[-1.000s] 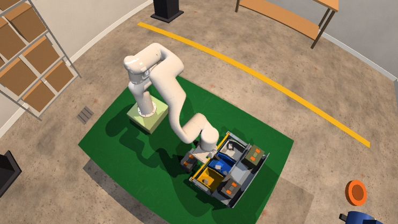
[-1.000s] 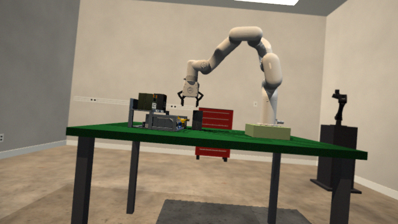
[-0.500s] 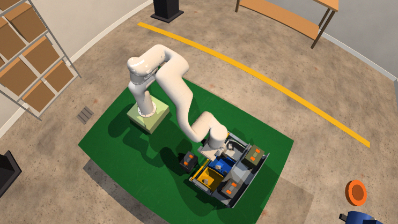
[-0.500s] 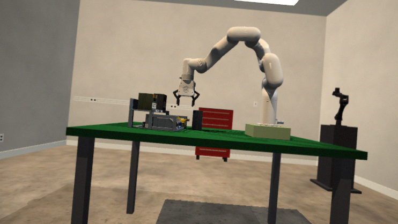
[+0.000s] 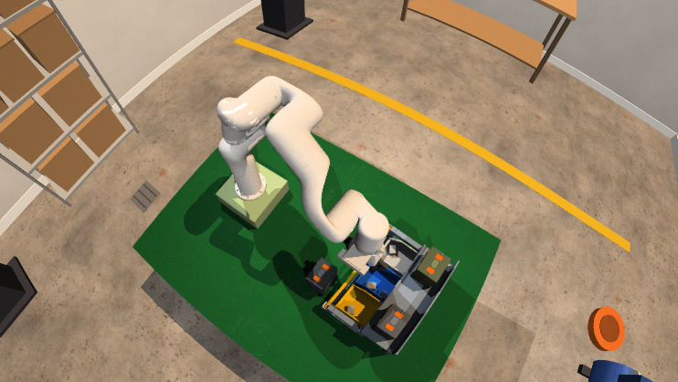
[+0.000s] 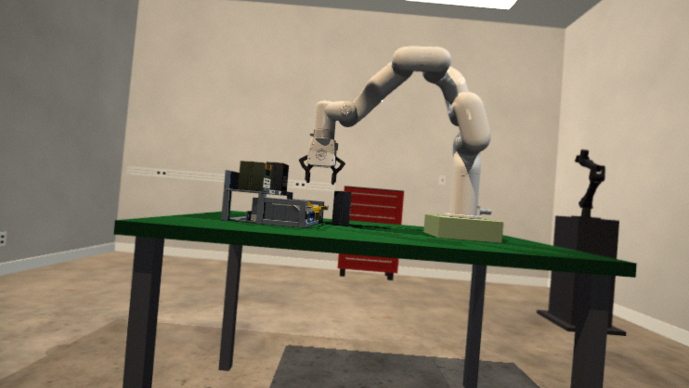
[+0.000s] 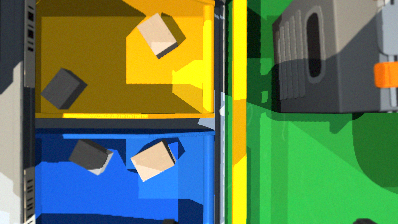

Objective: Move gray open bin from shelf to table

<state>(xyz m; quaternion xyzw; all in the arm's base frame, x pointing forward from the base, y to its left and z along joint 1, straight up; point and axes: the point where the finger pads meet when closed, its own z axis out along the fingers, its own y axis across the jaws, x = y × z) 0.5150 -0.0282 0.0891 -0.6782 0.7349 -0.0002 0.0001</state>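
The yellow bar is 100 mm below my hand. Also, from my hand: blue bin 100 mm ahead, 10 mm to the right, 120 mm below; dark box 80 mm behind, 110 mm to the right, 90 mm below; shelf 130 mm ahead, 10 mm to the right, 90 mm below.
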